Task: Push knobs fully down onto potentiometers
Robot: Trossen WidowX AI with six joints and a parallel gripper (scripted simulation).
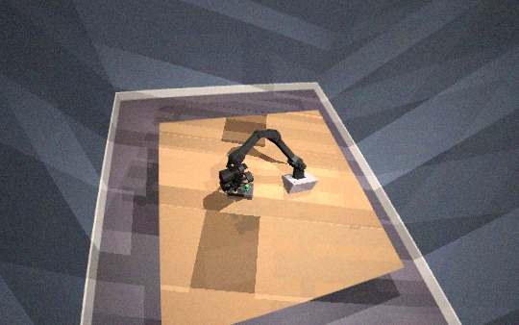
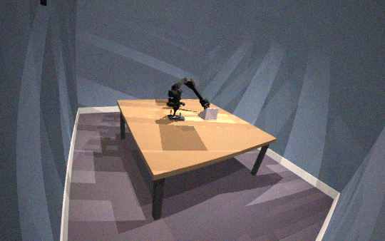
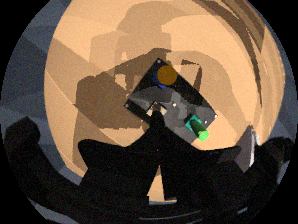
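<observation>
My gripper tip is 7 cm past the green knob and 2 cm above it.
</observation>
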